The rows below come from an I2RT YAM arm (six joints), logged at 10 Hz.
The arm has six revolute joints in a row. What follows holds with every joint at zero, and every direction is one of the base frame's. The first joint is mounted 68 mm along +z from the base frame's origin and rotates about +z. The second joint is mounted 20 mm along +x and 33.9 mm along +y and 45.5 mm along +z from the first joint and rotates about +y. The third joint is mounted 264 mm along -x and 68.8 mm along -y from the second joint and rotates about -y. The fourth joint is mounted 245 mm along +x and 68.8 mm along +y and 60 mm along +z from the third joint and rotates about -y. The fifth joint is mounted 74 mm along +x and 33.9 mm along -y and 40.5 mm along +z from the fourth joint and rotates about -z. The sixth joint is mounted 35.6 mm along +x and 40.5 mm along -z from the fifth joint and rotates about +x. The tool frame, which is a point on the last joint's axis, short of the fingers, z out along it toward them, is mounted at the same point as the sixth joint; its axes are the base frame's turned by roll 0, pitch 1.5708 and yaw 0 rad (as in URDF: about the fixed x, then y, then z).
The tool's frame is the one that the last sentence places.
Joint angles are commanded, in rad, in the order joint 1, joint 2, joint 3, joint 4, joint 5, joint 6. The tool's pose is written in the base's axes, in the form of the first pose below.
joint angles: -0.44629, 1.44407, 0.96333, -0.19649, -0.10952, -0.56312
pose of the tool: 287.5, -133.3, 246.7, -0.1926, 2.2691, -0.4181
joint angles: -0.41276, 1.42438, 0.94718, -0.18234, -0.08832, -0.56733
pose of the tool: 288.1, -122.8, 248.4, -0.2235, 2.2521, -0.4336
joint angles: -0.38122, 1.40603, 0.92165, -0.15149, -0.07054, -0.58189
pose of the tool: 288.3, -112.8, 247.9, -0.2644, 2.2274, -0.4542
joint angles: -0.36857, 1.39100, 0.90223, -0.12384, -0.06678, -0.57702
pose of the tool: 287.1, -108.3, 248.2, -0.2692, 2.2033, -0.4590
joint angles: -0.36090, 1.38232, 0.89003, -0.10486, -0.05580, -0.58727
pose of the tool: 286.4, -106.0, 248.3, -0.2817, 2.1892, -0.4785
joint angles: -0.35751, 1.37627, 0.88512, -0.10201, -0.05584, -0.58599
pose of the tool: 285.6, -104.6, 248.6, -0.2836, 2.1846, -0.4776
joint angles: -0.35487, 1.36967, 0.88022, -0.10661, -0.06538, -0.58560
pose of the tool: 284.3, -102.9, 248.5, -0.2915, 2.1840, -0.4648
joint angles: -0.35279, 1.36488, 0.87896, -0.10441, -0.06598, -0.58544
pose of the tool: 283.9, -102.0, 249.6, -0.2934, 2.1778, -0.4654
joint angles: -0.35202, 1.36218, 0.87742, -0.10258, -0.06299, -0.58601
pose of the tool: 283.5, -101.8, 250.0, -0.2930, 2.1755, -0.4697
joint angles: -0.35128, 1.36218, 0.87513, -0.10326, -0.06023, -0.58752
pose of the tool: 283.3, -101.5, 249.2, -0.2942, 2.1790, -0.4717
